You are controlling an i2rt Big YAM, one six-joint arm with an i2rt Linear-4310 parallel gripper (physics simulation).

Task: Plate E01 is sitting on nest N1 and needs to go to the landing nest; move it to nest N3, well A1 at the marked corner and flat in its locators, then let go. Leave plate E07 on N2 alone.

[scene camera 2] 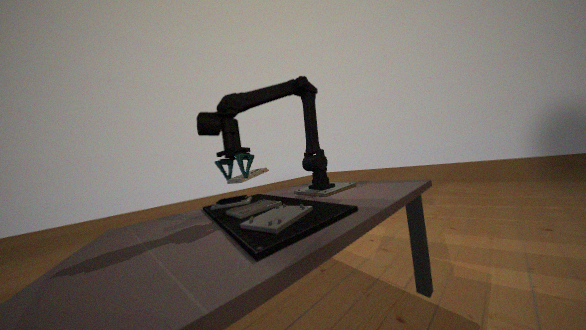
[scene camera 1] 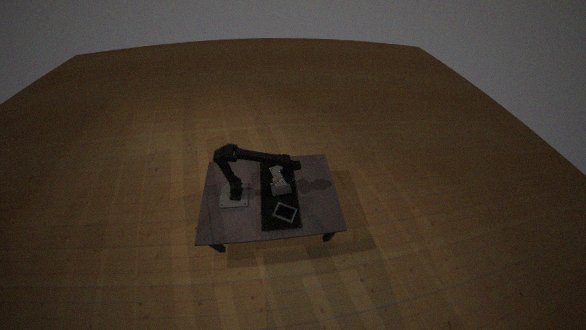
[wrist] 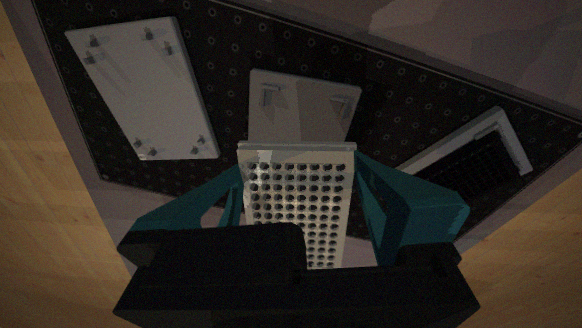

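My gripper (scene camera 2: 237, 178) (wrist: 295, 164) is shut on plate E01 (scene camera 2: 257, 174) (wrist: 296, 194), a pale plate with rows of round wells, held by its long sides high above the board. Its far part is hidden behind the gripper body; I cannot read its A1 corner. In the wrist view, a pale nest with upright pegs (scene camera 2: 275, 221) (wrist: 145, 95) lies at the left, with a small unreadable mark at its lower corner. A middle nest with corner brackets (scene camera 2: 254, 208) (wrist: 300, 120) is empty where it shows. Black plate E07 (scene camera 2: 233, 199) (wrist: 472, 175) sits in nest N2 (wrist: 517, 145).
All three nests lie on a black perforated board (scene camera 2: 325, 212) (wrist: 380, 105) on the table (scene camera 1: 320, 220) (scene camera 2: 150, 280). The arm's pale base plate (scene camera 1: 234, 204) stands beside the board. The pegs and corner brackets stick up from their nests.
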